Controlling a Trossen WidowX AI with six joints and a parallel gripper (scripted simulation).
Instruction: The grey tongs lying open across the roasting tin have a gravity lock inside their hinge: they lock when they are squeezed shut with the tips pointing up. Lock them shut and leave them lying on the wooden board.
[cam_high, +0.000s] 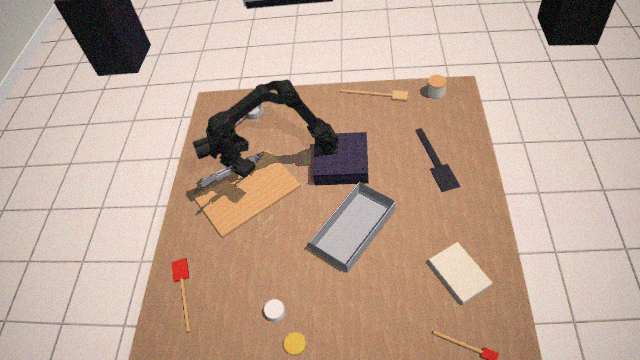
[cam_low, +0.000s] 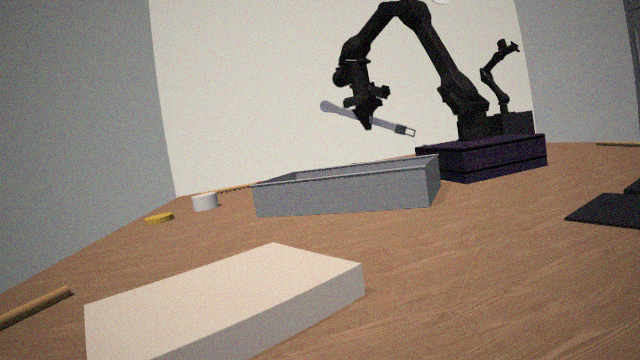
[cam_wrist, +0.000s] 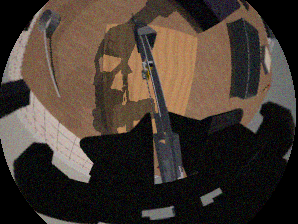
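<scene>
The wooden board lies 120 mm below my gripper tip. Also, from my gripper tip: yellow disc (590 mm ahead, 250 mm to the left, 120 mm below); red spatula (400 mm ahead, 170 mm to the right, 120 mm below); grey roasting tin (170 mm ahead, 430 mm to the left, 100 mm below).
</scene>
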